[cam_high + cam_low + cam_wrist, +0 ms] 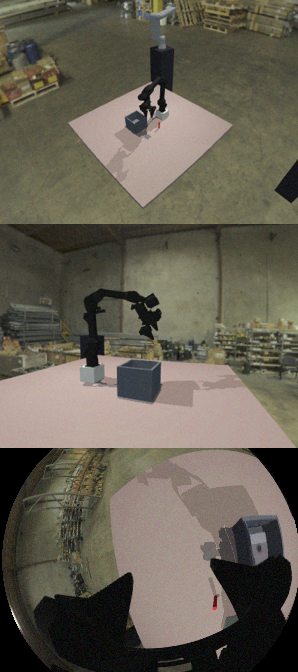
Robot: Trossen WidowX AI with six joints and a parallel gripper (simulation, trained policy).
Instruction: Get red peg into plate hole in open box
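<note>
My gripper tip is 22 cm above the red peg, 17 cm past it and 6 cm to the left of it.
</note>
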